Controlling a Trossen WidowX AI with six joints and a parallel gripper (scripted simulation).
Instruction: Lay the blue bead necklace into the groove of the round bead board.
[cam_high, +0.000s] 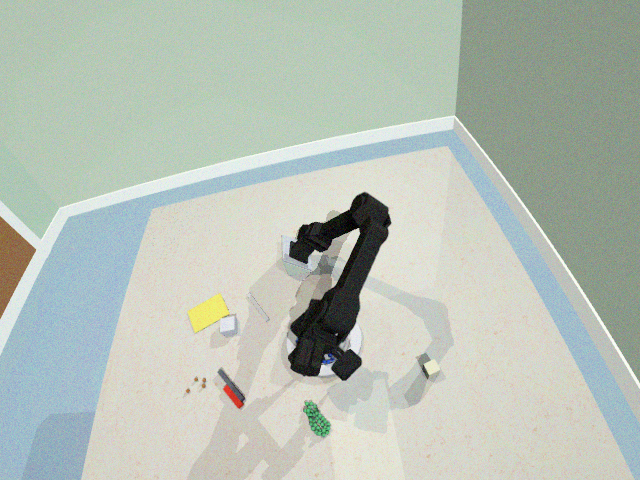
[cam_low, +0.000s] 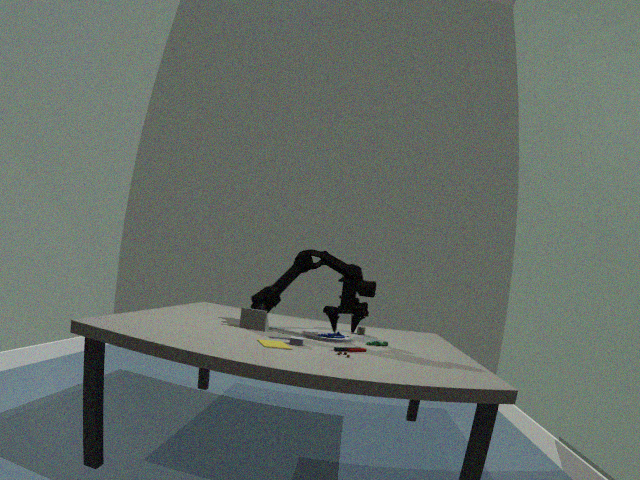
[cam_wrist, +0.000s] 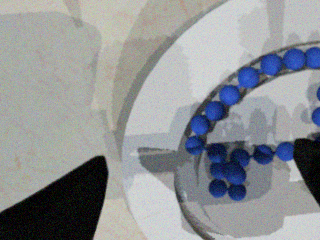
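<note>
Right now my gripper tip is 60 mm past the round bead board, 20 mm to the left of it and 20 mm above it. From my gripper tip the other things lie so: grey tool (260 mm to the right, 60 mm ahead, 20 mm below); then cream cube (240 mm to the left, 60 mm ahead, 10 mm below); then stick (210 mm to the right, 190 mm behind, 30 mm below).
</note>
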